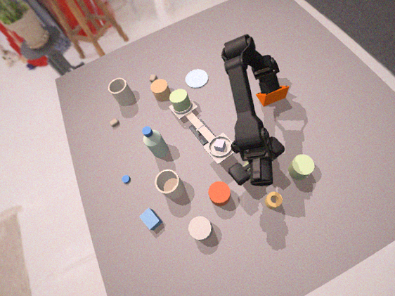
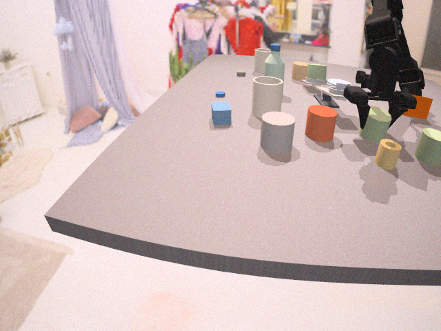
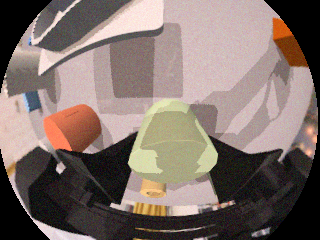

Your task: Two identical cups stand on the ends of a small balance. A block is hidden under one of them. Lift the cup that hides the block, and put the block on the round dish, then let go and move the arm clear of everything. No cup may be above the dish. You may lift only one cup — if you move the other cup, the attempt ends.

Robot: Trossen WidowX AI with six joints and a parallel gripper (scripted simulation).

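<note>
My gripper tip is now 80 mm short of the pale lavender block, 110 mm to the left of it and 60 mm below it. From my gripper tip the other things lie so: round pale blue dish 10 mm ahead, 480 mm to the right, 20 mm below; orange cylinder 140 mm ahead, 10 mm to the left, 10 mm above; bottle 270 mm ahead, 240 mm to the right, 90 mm above.
</note>
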